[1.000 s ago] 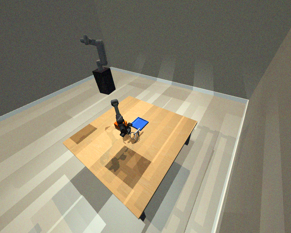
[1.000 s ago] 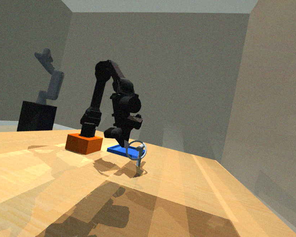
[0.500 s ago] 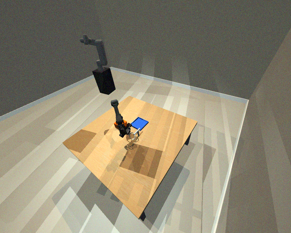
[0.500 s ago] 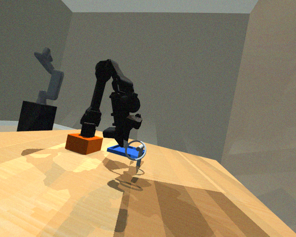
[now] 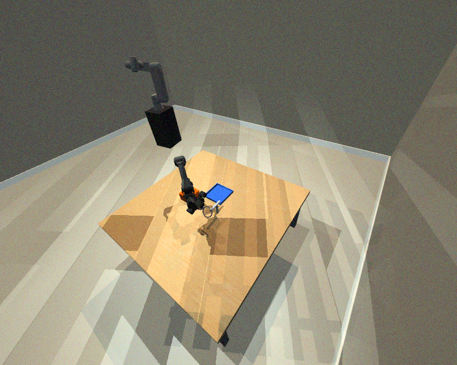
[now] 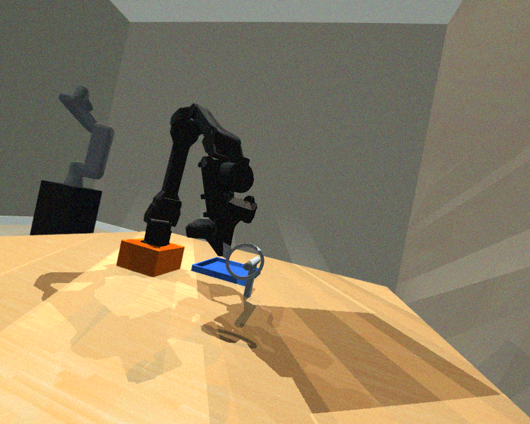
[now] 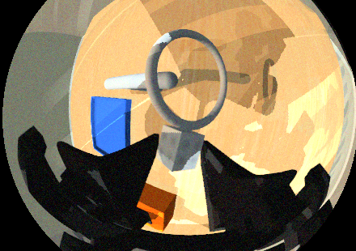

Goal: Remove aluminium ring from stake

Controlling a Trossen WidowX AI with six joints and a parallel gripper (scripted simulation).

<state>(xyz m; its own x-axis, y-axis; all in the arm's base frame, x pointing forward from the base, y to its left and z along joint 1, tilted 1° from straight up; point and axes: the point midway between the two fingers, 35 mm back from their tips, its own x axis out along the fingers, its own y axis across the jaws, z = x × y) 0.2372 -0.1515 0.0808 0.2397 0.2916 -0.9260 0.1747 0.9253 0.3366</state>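
Now: the blue tray 28 cm to the left of my gripper tip, 11 cm below it and 3 cm behind it. Also, from my gripper tip: aluminium ring: 4 cm ahead, 1 cm to the right.
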